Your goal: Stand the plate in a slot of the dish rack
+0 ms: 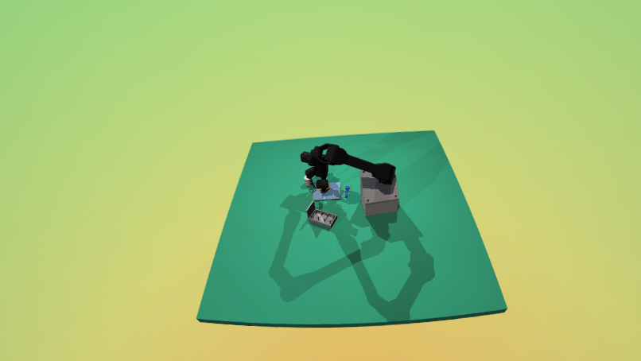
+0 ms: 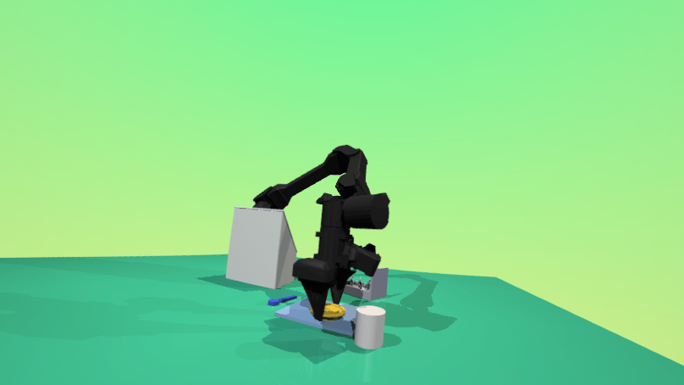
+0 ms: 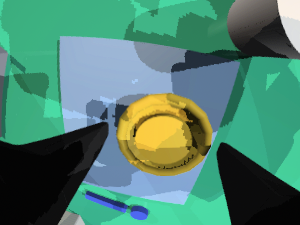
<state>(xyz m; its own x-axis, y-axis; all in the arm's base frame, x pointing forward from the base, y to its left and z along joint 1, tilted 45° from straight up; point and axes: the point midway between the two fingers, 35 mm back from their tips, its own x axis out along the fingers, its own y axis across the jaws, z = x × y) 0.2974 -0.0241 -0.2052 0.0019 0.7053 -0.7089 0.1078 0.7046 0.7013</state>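
The grey dish rack lies 22 cm to the left of my gripper tip, 3 cm ahead of it and 1 cm above it. The rest, counted from my gripper tip: blue spoon 12 cm behind, 4 cm to the left, 1 cm below; yellow plate right at my gripper tip; white cup 8 cm ahead, 6 cm to the right, 1 cm above.
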